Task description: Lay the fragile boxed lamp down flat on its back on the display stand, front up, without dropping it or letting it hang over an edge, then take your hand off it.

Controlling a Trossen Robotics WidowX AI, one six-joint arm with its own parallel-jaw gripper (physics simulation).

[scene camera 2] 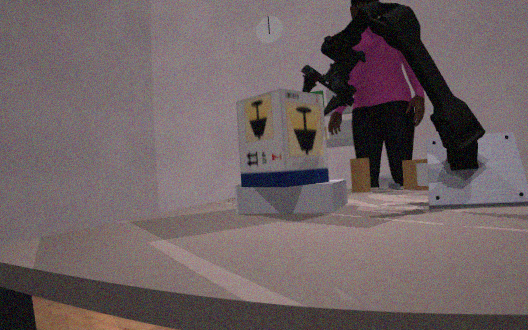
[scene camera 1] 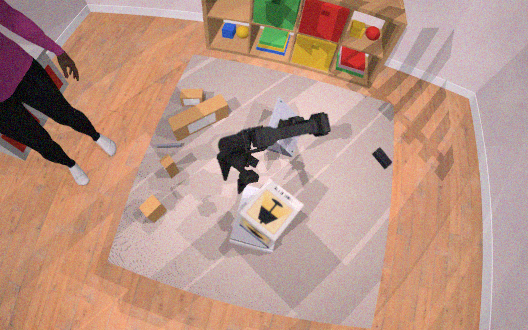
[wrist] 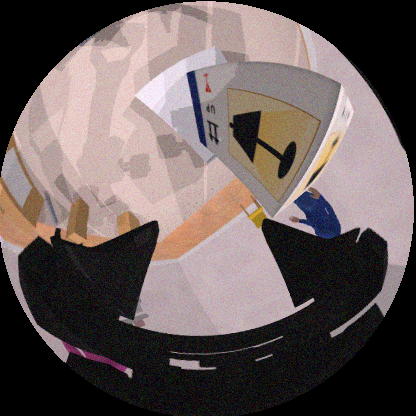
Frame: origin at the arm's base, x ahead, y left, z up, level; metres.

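Seen in the pictures: gripper, between the fingertips: [scene camera 1: 231,187] [wrist: 211,225]; arm's base, origin of its link: [scene camera 2: 462,159].
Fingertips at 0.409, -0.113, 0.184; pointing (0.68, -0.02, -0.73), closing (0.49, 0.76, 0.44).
Observation:
Pixels of each thing's top centre, then the offset from my fingertips to it, as dx, dy, dz. "*": a spot on its surface instead.
- boxed lamp, centre of its top: [wrist: 325,158] [scene camera 2: 279,97] [scene camera 1: 272,209] +0.042, +0.162, +0.014
- long cardboard box, a spot on its surface: [scene camera 1: 215,106] * -0.424, -0.232, -0.179
- smaller box, centre of its top: [scene camera 1: 191,93] -0.487, -0.398, -0.209
- thin rod, centre of its top: [wrist: 50,213] [scene camera 1: 168,144] -0.194, -0.413, -0.267
- black device, centre of its top: [scene camera 1: 383,156] -0.464, +0.681, -0.254
The boxed lamp [scene camera 1: 272,210] [scene camera 2: 303,165] [wrist: 270,95], white with lamp pictures and a blue band at its bottom, stands tall on the light grey display stand [scene camera 1: 250,243] [scene camera 2: 260,201] [wrist: 167,95]. A lamp picture shows on its top face. In scene camera 2 the lamp pictures on its sides appear base-up and the UP mark lies sideways. The stand sticks out past the box on the right there. My gripper [scene camera 1: 233,184] [scene camera 2: 315,102] [wrist: 211,225] is open and empty, raised beside the upper part of the box. The box's far sides are hidden in scene camera 2.
A long cardboard box [scene camera 1: 215,106], a smaller box [scene camera 1: 191,94], a thin rod [scene camera 1: 169,145] and two small blocks [scene camera 1: 169,166] [scene camera 1: 152,209] lie left on the table. A black device [scene camera 1: 382,158] lies right. The arm's base plate [scene camera 1: 281,109] [scene camera 2: 500,150] is behind the stand.

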